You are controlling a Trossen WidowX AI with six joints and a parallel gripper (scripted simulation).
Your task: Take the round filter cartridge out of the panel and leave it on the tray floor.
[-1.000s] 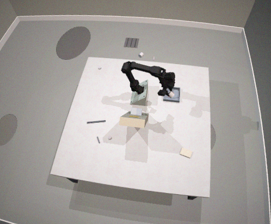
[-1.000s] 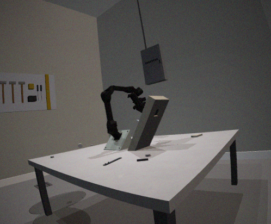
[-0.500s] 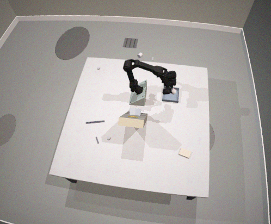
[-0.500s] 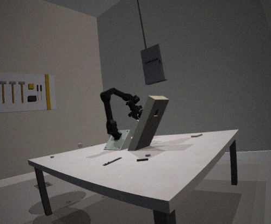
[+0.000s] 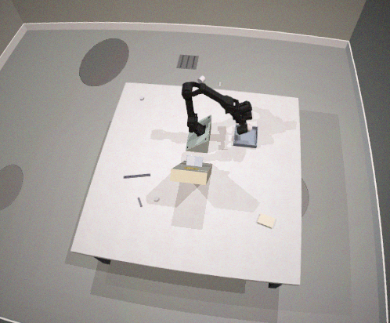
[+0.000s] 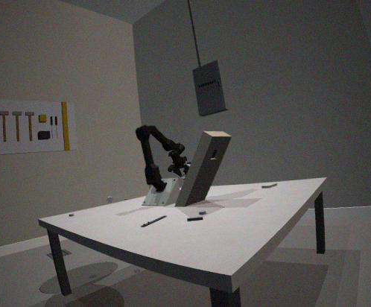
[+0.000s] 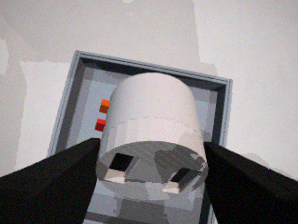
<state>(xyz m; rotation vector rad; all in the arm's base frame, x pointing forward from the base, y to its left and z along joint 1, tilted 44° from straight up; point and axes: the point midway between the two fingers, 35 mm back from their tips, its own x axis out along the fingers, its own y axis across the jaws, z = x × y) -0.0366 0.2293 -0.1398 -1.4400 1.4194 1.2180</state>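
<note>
My gripper tip is 10 mm past the blue-grey tray, 10 mm to the right of it and 120 mm above it. Also, from my gripper tip: short dark piece: 520 mm ahead, 590 mm to the right, 120 mm below; tan block: 550 mm ahead, 160 mm to the left, 120 mm below; round filter cartridge: right at my gripper tip.
</note>
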